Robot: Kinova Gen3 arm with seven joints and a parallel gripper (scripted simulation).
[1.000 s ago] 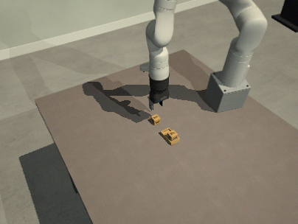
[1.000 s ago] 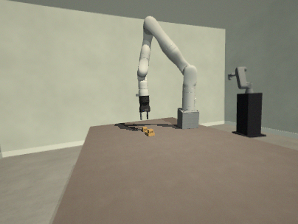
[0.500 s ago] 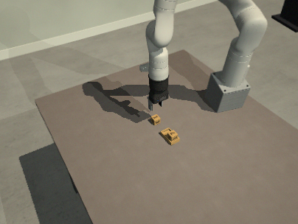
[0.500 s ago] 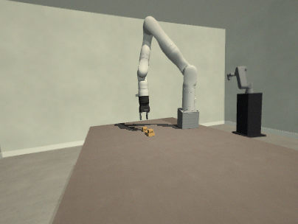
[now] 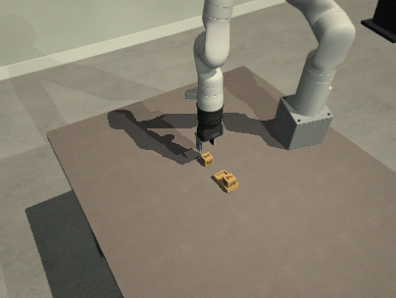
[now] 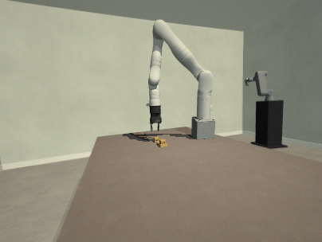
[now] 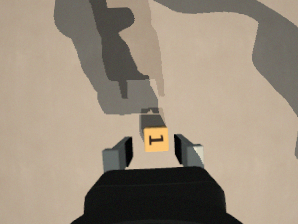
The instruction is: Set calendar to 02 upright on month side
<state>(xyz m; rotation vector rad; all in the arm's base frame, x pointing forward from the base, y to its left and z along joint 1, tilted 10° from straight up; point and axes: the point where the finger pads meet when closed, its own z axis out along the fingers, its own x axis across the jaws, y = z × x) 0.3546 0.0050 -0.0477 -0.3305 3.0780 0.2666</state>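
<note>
Right now my hand is 8 cm above the orange cube. Also, from my hand: tray 3 cm behind, 11 cm to the left, 8 cm below.
</note>
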